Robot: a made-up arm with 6 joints.
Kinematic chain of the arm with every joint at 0, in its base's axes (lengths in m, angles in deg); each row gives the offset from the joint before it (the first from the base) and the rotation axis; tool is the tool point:
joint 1: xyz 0 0 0.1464 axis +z
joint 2: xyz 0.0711 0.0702 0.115 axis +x
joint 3: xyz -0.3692 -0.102 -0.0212 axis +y
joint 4: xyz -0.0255 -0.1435 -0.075 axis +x
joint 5: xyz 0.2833 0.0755 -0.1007 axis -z
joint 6: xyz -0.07 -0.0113 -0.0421 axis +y
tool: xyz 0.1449 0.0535 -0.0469
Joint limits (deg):
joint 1: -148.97..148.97
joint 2: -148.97..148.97
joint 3: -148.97..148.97
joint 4: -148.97..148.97
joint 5: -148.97..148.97
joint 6: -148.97..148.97
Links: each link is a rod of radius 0.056 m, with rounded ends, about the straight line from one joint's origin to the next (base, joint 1, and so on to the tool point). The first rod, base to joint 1, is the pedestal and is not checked.
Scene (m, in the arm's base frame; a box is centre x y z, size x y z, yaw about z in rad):
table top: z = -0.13
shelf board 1: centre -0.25 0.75 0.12 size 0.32 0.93 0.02 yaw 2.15
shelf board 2: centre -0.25 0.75 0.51 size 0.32 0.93 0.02 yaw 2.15
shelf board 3: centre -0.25 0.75 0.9 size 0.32 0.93 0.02 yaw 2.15
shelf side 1: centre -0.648 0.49 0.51 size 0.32 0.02 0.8 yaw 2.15
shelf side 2: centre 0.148 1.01 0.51 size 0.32 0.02 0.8 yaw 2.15
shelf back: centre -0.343 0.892 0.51 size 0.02 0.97 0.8 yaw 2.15
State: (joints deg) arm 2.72 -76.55 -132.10 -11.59 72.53 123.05
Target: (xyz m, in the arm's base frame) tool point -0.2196 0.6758 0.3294
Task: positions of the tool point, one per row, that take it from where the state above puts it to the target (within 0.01 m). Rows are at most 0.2 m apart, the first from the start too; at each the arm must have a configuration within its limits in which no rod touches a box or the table.
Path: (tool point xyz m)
1: -0.0656 0.4330 0.5083
2: 0.0286 0.3498 0.6089
3: 0.0417 0.2446 0.6742
4: -0.0170 0.1733 0.6951
5: -0.1045 0.1729 0.6673
6: -0.1645 0.2437 0.5918
7: -0.1524 0.3489 0.4752
8: -0.0584 0.4294 0.3295
9: -0.1273 0.5281 0.3388
10: -0.1810 0.6129 0.3391
11: -0.2196 0.6758 0.3294

